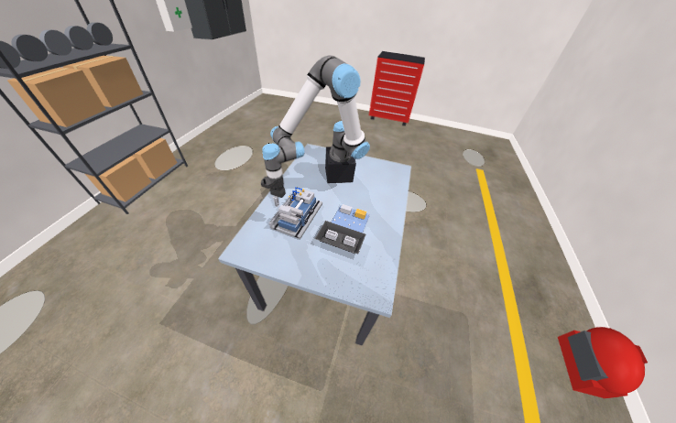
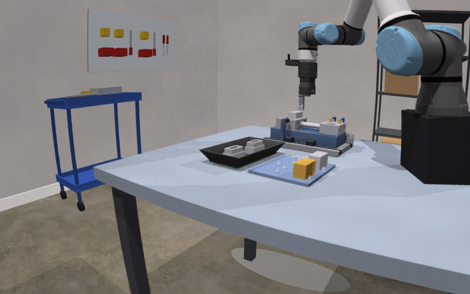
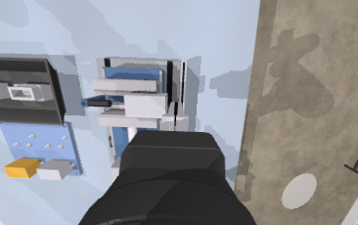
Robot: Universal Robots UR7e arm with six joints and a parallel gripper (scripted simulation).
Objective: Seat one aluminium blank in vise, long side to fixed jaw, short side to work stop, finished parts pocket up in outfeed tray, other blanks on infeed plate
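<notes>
The vise is 100 mm below my hand, 90 mm to the left of it and 60 mm behind it. Also, from my hand: brass blank 450 mm to the left, 150 mm behind, 110 mm below.
</notes>
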